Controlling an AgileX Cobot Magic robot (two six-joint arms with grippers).
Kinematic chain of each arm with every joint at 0, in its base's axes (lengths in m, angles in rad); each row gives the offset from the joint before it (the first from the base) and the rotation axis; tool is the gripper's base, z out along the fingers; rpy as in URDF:
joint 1: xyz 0 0 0.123 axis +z
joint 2: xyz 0 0 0 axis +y
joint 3: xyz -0.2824 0 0.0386 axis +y
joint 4: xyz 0.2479 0 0.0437 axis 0.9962 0 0.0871
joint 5: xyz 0 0 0 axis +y
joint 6: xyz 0.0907 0 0.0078 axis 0.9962 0 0.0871
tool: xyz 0 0 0 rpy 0 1.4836 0
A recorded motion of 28 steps. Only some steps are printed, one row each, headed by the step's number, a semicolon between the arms.
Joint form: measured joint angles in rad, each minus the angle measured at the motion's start. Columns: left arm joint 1, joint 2, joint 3, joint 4, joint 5, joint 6; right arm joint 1, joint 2, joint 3, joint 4, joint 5, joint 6.
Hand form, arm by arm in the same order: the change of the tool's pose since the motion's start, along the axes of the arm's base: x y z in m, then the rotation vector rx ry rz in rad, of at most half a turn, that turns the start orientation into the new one. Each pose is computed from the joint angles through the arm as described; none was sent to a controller.
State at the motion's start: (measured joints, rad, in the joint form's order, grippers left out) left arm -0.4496 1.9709 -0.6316 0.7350 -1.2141 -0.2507; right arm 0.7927 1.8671 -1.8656 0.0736 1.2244 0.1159
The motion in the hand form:
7: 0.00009 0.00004 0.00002 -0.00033 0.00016 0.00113; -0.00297 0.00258 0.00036 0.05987 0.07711 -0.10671
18: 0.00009 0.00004 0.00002 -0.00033 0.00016 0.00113; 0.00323 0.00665 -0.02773 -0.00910 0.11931 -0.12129
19: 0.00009 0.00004 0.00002 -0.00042 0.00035 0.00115; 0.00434 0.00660 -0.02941 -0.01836 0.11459 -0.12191
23: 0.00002 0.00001 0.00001 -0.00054 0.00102 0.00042; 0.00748 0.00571 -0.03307 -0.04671 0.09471 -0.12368
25: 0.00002 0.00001 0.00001 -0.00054 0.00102 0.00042; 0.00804 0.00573 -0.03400 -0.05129 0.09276 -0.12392
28: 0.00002 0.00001 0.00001 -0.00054 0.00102 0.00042; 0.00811 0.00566 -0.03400 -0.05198 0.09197 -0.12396
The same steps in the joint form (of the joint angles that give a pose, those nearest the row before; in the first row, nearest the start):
7: 0.0000 0.0000 0.0000 -0.0012 0.0000 0.0000; 0.0000 -0.0008 0.0012 0.0460 0.0000 0.1224
18: 0.0000 0.0000 0.0000 -0.0012 0.0000 0.0000; 0.0000 0.0430 0.0364 0.0278 0.0000 0.1331
19: 0.0000 0.0000 0.0000 -0.0012 0.0000 -0.0002; 0.0000 0.0469 0.0364 0.0181 0.0000 0.1331
23: 0.0000 0.0000 0.0000 -0.0003 0.0000 -0.0011; 0.0000 0.0552 0.0364 -0.0155 0.0000 0.1331
25: 0.0000 0.0000 0.0000 -0.0003 0.0000 -0.0011; 0.0000 0.0574 0.0364 -0.0200 0.0000 0.1331
28: 0.0000 0.0000 0.0000 -0.0003 0.0000 -0.0011; 0.0000 0.0574 0.0364 -0.0210 0.0000 0.1331

